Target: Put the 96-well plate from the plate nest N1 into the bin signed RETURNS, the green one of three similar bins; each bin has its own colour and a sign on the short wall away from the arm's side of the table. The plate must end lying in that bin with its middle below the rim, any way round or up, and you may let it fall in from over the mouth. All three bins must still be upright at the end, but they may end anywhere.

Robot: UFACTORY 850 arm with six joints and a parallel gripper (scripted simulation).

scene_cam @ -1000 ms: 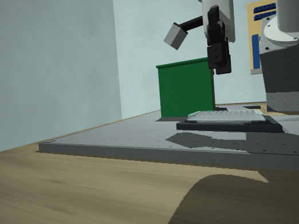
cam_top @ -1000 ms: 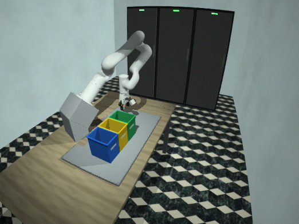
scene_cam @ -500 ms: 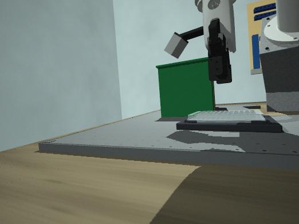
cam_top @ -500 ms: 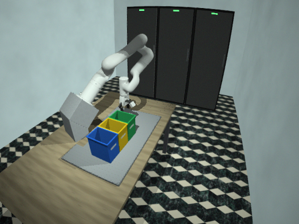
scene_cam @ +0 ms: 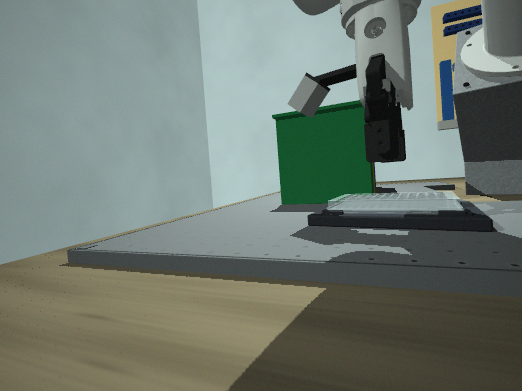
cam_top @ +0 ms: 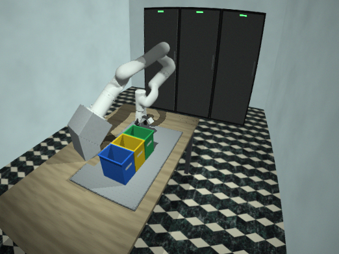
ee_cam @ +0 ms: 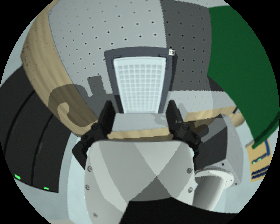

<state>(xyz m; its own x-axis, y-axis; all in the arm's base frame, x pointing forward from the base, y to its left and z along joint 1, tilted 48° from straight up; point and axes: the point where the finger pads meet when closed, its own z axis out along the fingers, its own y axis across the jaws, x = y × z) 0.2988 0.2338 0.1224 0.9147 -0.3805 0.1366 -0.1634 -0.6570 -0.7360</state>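
Right now the clear 96-well plate is 6 cm below my hand. Also, from my hand: dark plate nest: 7 cm below; green bin: 10 cm ahead, 23 cm to the right, 1 cm above; yellow bin: 9 cm ahead, 36 cm to the right, 1 cm above.
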